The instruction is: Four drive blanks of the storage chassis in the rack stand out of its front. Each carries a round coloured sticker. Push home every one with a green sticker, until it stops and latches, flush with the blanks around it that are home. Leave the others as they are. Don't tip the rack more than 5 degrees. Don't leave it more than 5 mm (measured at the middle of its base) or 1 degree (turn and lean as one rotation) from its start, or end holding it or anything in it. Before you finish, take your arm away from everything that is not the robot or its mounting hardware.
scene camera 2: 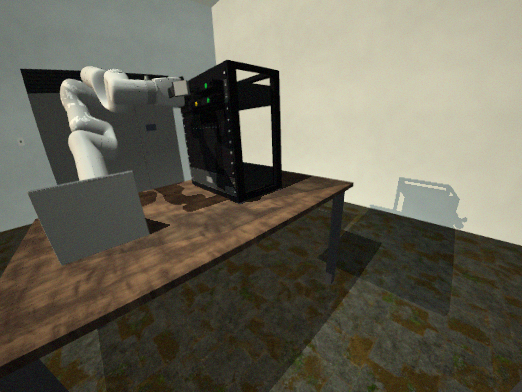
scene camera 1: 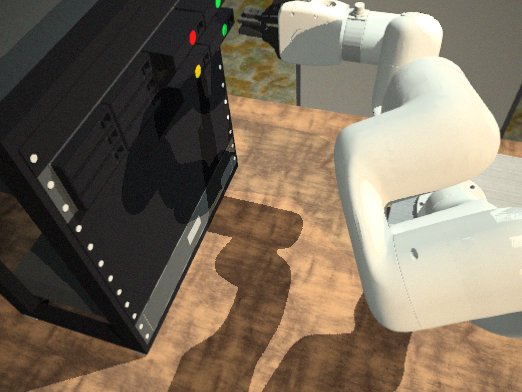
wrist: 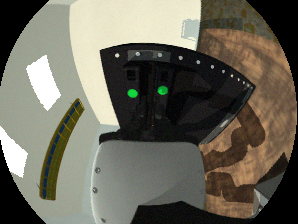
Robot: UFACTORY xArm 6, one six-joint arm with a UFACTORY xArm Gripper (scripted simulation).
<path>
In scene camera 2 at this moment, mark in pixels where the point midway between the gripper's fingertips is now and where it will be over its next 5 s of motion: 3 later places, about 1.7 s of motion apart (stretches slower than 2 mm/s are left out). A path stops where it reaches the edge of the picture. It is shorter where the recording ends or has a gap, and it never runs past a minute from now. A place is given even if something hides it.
My gripper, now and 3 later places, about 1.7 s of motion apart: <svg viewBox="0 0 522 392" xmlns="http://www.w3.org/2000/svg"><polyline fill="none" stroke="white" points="199,93 205,100 211,100 213,100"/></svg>
</path>
